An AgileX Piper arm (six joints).
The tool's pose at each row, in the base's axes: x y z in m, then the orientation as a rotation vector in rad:
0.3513, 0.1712, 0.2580, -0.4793, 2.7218, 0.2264
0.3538, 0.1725, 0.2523, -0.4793, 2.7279, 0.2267
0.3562, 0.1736, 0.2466, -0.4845, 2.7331, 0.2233
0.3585, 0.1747, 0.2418, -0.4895, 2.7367, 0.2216
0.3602, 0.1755, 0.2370, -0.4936, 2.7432, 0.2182
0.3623, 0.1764, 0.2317, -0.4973, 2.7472, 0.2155
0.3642, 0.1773, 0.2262, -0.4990, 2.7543, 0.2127
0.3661, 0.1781, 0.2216, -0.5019, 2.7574, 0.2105
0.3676, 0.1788, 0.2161, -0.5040, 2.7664, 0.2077
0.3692, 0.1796, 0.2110, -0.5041, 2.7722, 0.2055
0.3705, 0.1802, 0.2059, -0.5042, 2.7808, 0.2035
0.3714, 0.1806, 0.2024, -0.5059, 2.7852, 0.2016
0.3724, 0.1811, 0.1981, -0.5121, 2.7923, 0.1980
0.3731, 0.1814, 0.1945, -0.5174, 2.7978, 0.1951
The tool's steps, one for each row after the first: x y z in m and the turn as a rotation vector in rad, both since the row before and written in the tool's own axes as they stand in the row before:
-0.0004, -0.0002, 0.0063, -0.0008, 0.0059, 0.0012
-0.0003, -0.0004, 0.0063, 0.0011, 0.0063, -0.0030
-0.0006, -0.0002, 0.0054, 0.0001, 0.0046, -0.0029
0.0000, -0.0003, 0.0051, 0.0011, 0.0073, -0.0019
-0.0002, -0.0004, 0.0058, 0.0009, 0.0048, -0.0021
0.0000, -0.0003, 0.0059, 0.0010, 0.0074, -0.0001
-0.0003, -0.0003, 0.0050, 0.0008, 0.0037, -0.0016
0.0003, -0.0004, 0.0057, 0.0007, 0.0093, 0.0000
0.0000, -0.0003, 0.0054, 0.0009, 0.0058, 0.0008
0.0003, -0.0003, 0.0053, 0.0005, 0.0085, 0.0013
0.0002, -0.0002, 0.0036, 0.0006, 0.0047, -0.0005
0.0003, -0.0003, 0.0044, 0.0009, 0.0084, -0.0032
0.0004, -0.0003, 0.0036, 0.0007, 0.0066, -0.0028

